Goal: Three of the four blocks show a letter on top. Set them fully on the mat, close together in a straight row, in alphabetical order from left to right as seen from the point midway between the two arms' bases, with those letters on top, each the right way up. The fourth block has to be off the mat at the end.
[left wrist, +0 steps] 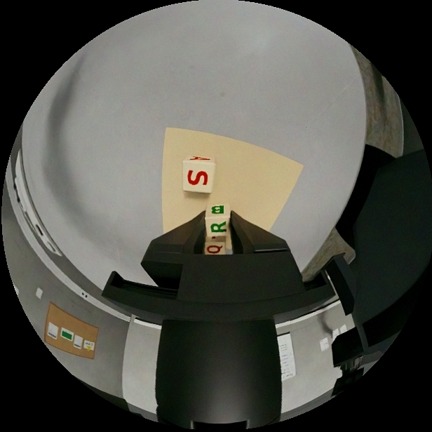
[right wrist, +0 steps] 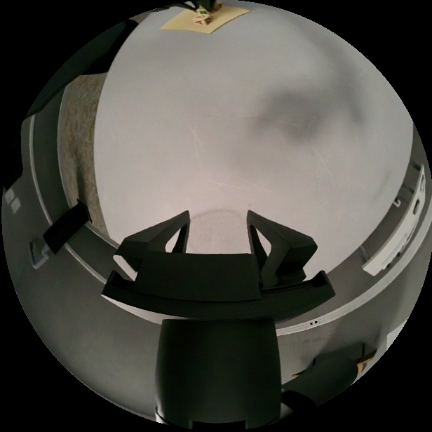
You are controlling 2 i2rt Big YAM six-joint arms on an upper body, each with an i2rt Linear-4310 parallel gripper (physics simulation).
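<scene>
A white block with a red S on top (left wrist: 198, 177) (right wrist: 202, 19) stands on the cream mat (left wrist: 255, 172) (right wrist: 180, 24); a red A shows on its side. My left gripper (left wrist: 217, 215) is shut on a white block with a green R (left wrist: 218, 228), which also has a green B on another face; its height over the mat is unclear. Beyond it, partly hidden by the fingers, is a block with a red Q (left wrist: 215, 248). The fourth block cannot be made out in the left wrist view. My right gripper (right wrist: 217, 214) is open and empty, far from the mat.
The grey table (left wrist: 125, 100) (right wrist: 240, 140) surrounds the mat. The table's curved edge runs along the right of the left wrist view. The left arm's fingers reach over the mat at the top of the right wrist view.
</scene>
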